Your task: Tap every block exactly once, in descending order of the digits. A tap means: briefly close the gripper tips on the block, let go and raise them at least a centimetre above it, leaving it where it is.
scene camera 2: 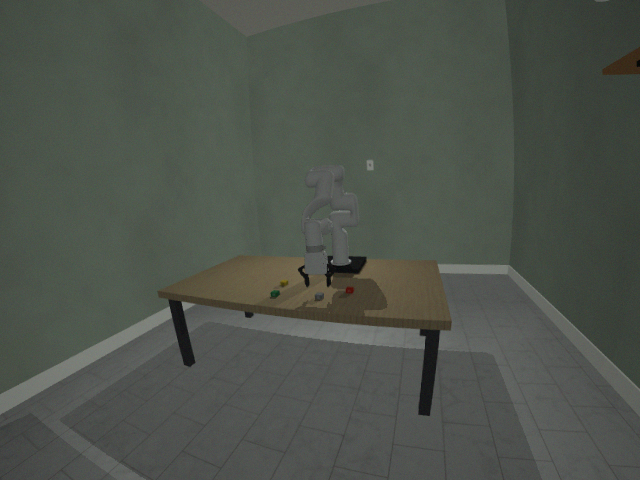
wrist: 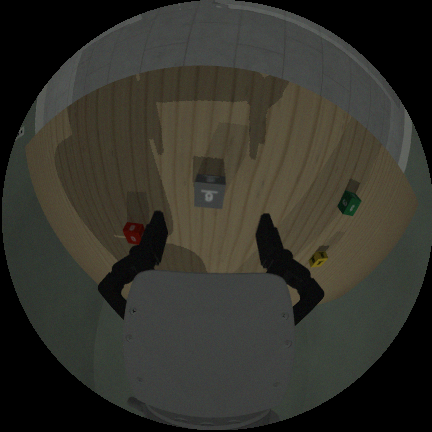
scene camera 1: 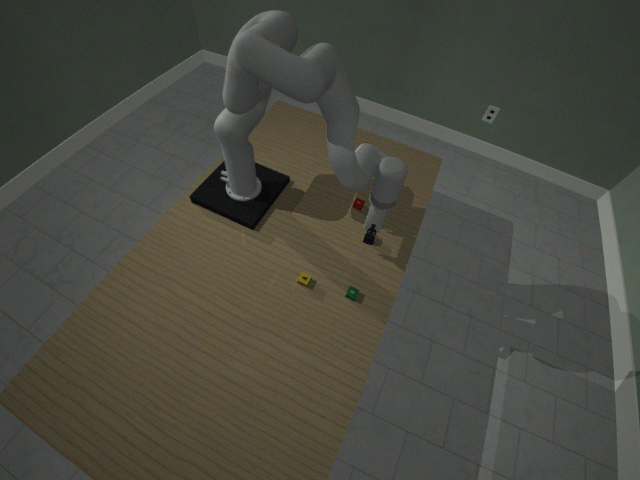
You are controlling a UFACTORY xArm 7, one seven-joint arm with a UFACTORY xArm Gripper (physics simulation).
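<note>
My gripper [scene camera 1: 369, 240] [scene camera 2: 318, 285] [wrist: 211, 222] is open and empty, pointing down above the table. A grey block [scene camera 2: 319, 296] [wrist: 209, 195] lies below it, between the fingers' lines and a little beyond the tips in the wrist view. Its digit resembles a 9 with a bar above it there. In scene camera 1 the gripper hides it. A red block [scene camera 1: 358, 204] [scene camera 2: 349, 290] [wrist: 133, 233] is partly behind the left finger in the wrist view. A green block [scene camera 1: 352, 292] [scene camera 2: 275, 293] [wrist: 349, 203] and a yellow block [scene camera 1: 304, 279] [scene camera 2: 284, 283] [wrist: 318, 259] lie to the right there. Their digits are too small to read surely.
The blocks rest on the wooden table [scene camera 1: 206, 330] [scene camera 2: 403, 289] [wrist: 290, 150]. The arm's black base plate [scene camera 1: 217, 204] [scene camera 2: 356, 264] stands on the table behind them. The table's long edge runs beyond the grey and green blocks. Arm shadows fall around the grey and red blocks.
</note>
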